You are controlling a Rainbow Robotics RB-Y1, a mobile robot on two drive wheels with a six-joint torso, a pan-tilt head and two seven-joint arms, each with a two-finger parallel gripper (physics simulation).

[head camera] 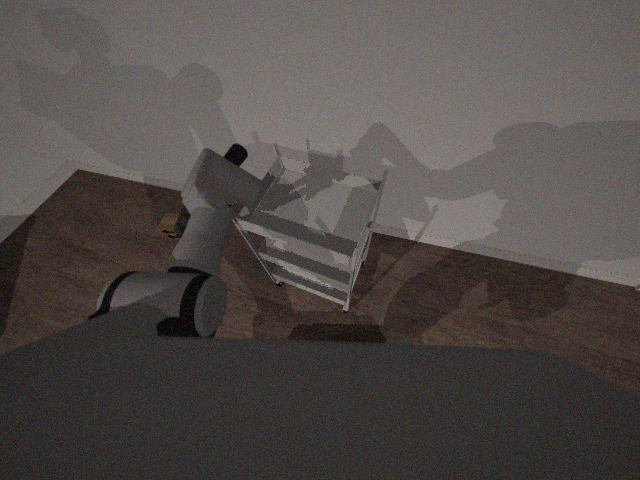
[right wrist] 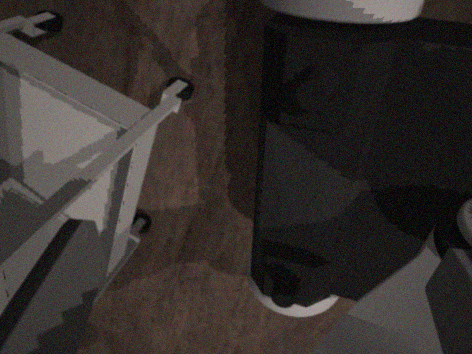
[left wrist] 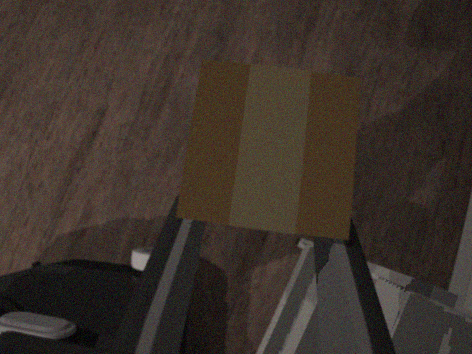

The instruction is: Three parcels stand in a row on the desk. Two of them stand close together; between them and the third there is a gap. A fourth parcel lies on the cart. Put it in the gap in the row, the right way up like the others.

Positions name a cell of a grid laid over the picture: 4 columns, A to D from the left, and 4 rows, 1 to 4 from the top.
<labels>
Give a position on a white cart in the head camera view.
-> B2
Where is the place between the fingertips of the left gripper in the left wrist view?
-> At C3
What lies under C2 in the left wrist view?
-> A brown parcel.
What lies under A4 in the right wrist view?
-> The right gripper.
</labels>
